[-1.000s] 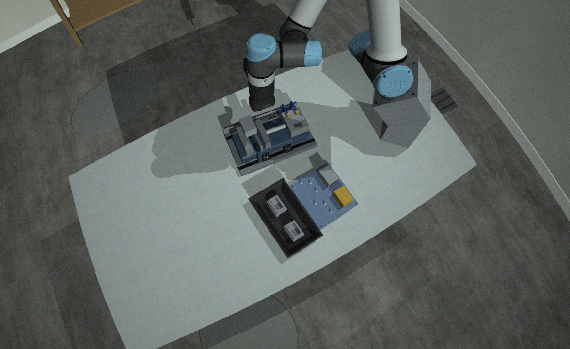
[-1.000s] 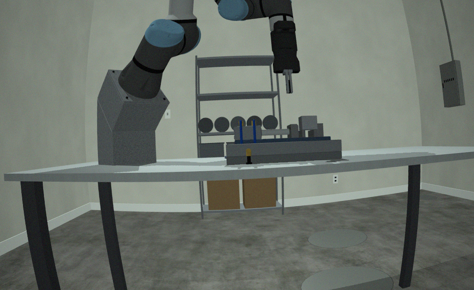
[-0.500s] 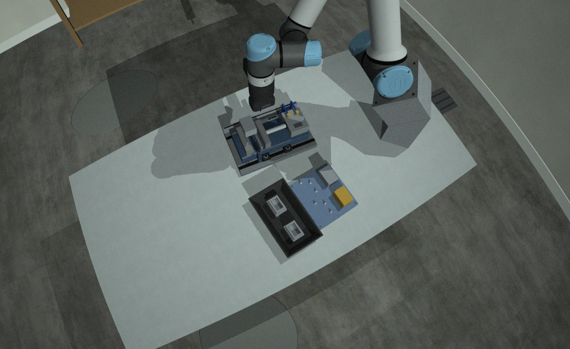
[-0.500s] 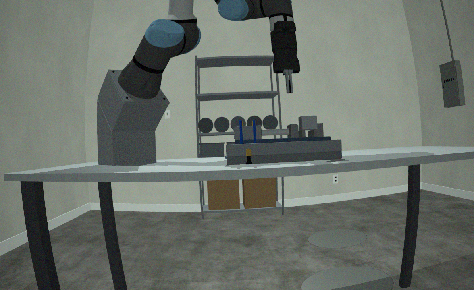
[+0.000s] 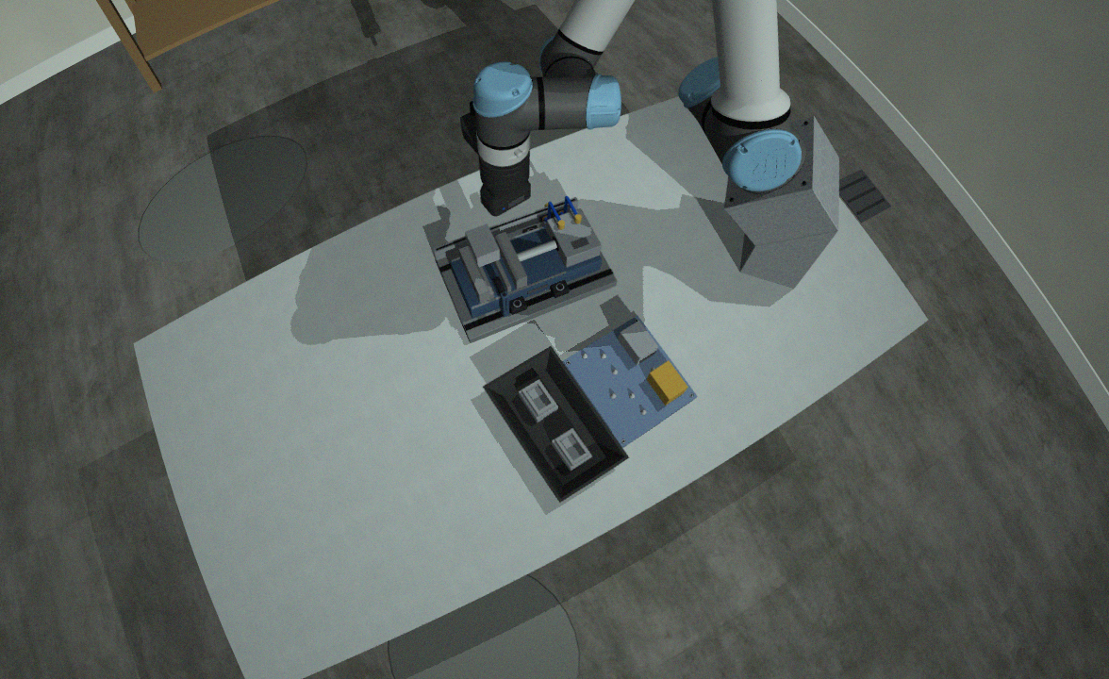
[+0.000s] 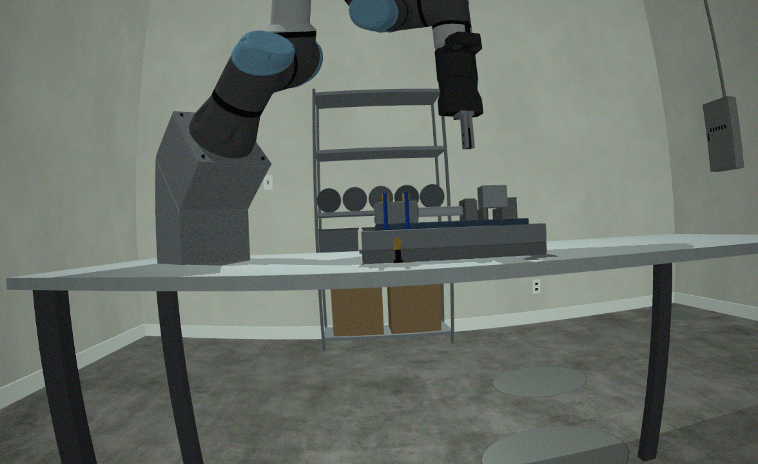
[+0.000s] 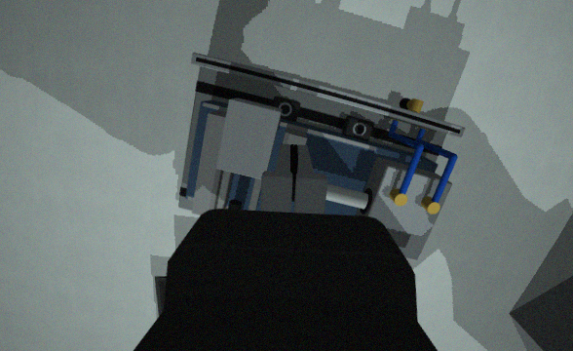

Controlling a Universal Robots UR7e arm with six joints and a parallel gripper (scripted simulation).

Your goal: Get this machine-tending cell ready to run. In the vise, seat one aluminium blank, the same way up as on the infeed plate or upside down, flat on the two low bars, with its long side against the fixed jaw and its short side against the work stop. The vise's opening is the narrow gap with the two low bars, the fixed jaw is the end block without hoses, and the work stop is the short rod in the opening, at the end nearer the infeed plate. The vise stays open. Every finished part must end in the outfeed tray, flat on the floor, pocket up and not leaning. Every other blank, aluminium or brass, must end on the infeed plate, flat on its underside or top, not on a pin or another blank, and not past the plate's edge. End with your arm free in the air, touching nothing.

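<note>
The fixed jaw lies 12 cm below my hand, 7 cm ahead of it and 4 cm to the left of it. From my hand the other things lie so: vise 16 cm below, 5 cm to the left, 3 cm behind; then piston rod 12 cm below, 5 cm to the left, 5 cm behind; then hose block 12 cm below, 12 cm behind, 6 cm to the left.
</note>
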